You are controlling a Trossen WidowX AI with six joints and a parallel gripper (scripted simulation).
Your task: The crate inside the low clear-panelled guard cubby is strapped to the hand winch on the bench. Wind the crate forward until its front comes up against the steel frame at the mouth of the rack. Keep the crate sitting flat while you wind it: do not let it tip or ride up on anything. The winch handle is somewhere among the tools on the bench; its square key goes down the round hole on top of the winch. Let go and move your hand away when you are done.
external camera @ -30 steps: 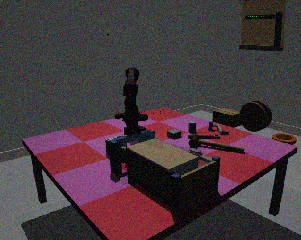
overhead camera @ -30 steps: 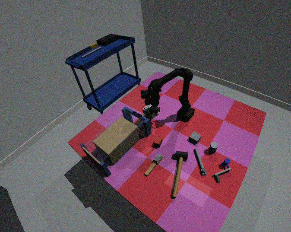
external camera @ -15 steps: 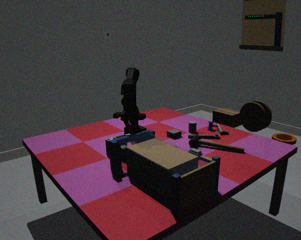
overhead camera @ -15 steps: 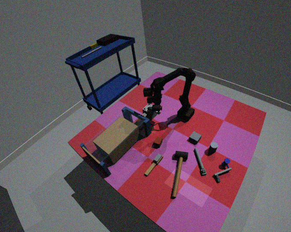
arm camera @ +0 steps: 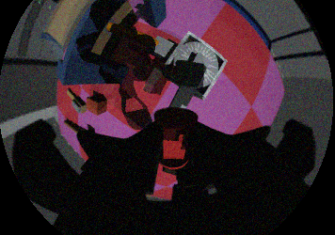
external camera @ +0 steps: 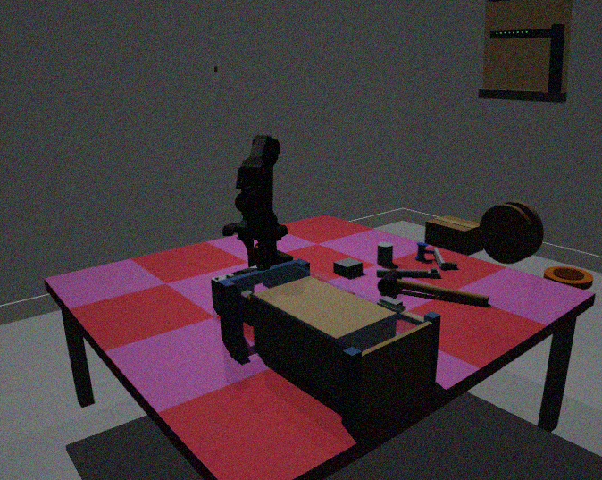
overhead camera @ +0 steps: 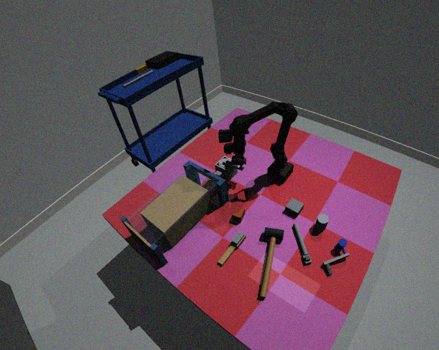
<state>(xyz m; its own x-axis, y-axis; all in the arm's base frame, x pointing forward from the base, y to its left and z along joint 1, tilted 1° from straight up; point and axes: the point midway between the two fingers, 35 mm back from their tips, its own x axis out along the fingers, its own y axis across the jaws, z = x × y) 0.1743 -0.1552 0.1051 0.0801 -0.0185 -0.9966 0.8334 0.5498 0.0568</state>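
My gripper tip is now 30 mm to the left of the red-knobbed winch handle and 20 mm above it. Also, from my gripper tip: frame: 170 mm ahead, 90 mm to the right, 20 mm below; red knob: 10 mm behind, 10 mm to the left, 10 mm above; grey winch: 10 mm behind, 100 mm to the right, 100 mm below.
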